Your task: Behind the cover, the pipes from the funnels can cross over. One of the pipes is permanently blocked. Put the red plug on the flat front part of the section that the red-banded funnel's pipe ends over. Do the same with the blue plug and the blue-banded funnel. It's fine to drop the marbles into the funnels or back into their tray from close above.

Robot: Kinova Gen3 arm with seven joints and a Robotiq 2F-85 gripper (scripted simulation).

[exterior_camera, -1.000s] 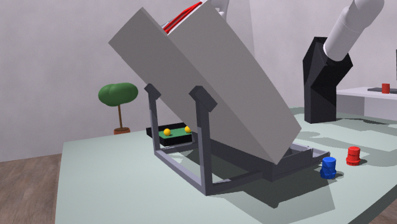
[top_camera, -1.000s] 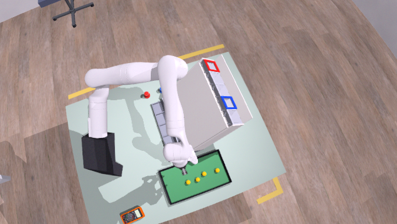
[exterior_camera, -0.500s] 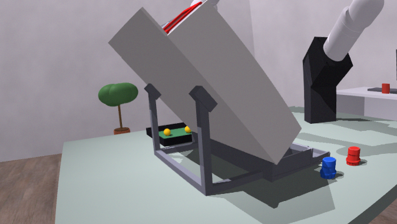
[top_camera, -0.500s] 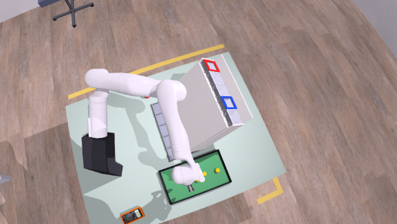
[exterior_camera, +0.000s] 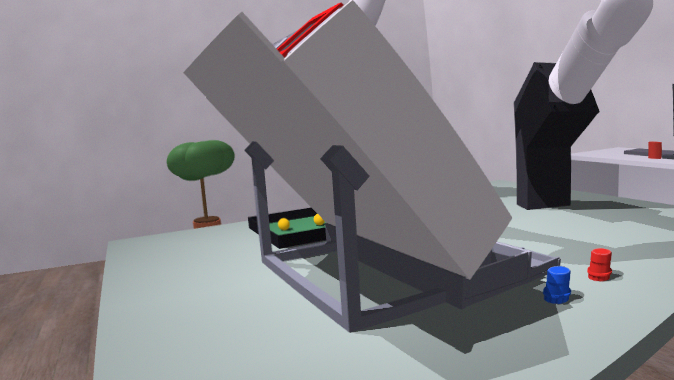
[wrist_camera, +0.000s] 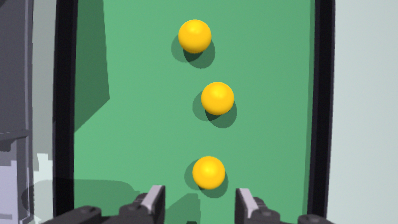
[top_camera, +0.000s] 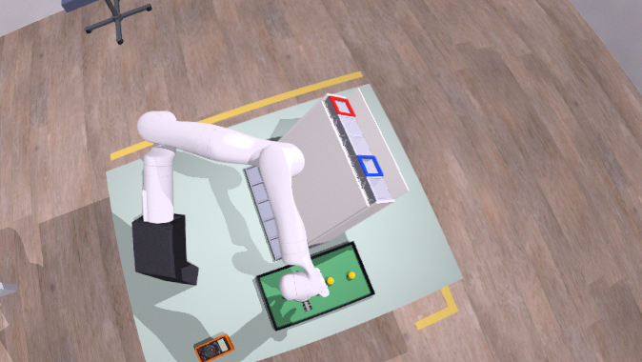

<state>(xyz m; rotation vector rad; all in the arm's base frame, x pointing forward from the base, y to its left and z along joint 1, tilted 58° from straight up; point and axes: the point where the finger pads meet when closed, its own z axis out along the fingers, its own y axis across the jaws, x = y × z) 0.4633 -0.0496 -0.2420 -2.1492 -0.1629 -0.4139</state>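
Right now the green tray is 50 mm ahead of my hand, 20 mm to the left of it and 80 mm below it. From my hand the other things lie so: slanted grey cover (70 mm ahead, 380 mm to the left, 120 mm above); then orange multimeter (330 mm behind, 190 mm to the right, 70 mm below).
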